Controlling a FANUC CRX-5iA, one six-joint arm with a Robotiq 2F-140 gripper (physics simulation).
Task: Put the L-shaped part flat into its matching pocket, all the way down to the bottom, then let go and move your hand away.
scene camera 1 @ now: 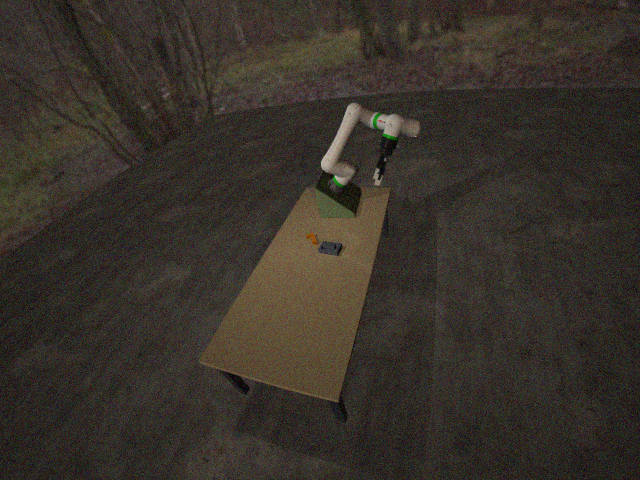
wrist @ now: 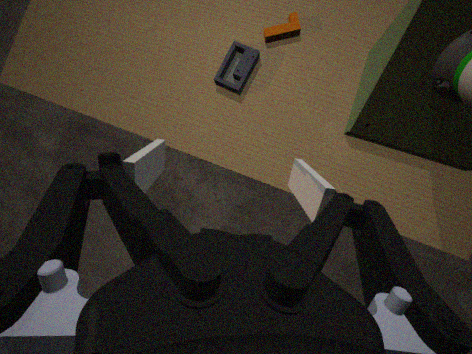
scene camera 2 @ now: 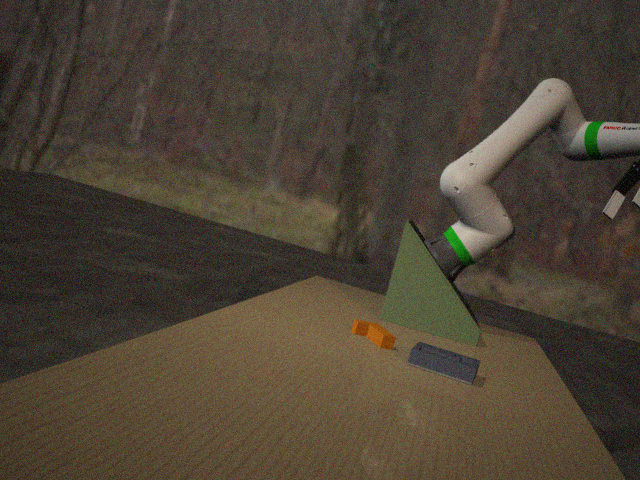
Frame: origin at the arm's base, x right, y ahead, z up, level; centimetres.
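Seen in the pictures: gripper, fingertip midpoint: [scene camera 1: 375,182] [wrist: 229,163] [scene camera 2: 621,211]; arm's base, origin of the base link: [scene camera 1: 335,186] [scene camera 2: 437,261].
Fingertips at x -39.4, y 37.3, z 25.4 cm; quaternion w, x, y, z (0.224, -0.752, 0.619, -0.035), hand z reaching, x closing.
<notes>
Offsets run from my fingertips to a thing's top centre. Level surfaces: height alone.
The orange L-shaped part @(dx +48.3, dy +8.1, dz -40.7 cm) [scene camera 1: 312,238] [scene camera 2: 374,334] [wrist: 283,31] lies on the table beside the dark grey block with the pocket, apart from it. The block @(dx +31.3, dy +16.7, dz -40.0 cm) [scene camera 1: 330,248] [scene camera 2: 443,363] [wrist: 248,64] lies on the table, and its recessed pocket shows from above in the wrist view. My gripper [scene camera 1: 377,178] [scene camera 2: 625,204] [wrist: 229,163] is open, with its light finger pads wide apart and nothing between them. It hangs high, beyond the table's side edge in the wrist view, well away from the part and the block. In scene camera 2 the gripper is partly cut off at the right edge.
The green wedge-shaped stand [scene camera 1: 336,204] [scene camera 2: 429,299] [wrist: 385,60] carries the arm's base and rises from the table close to the part and the block. The wooden table @(dz -43.7 cm) [scene camera 1: 294,310] [scene camera 2: 232,403] [wrist: 125,60] has a side edge that crosses the wrist view.
</notes>
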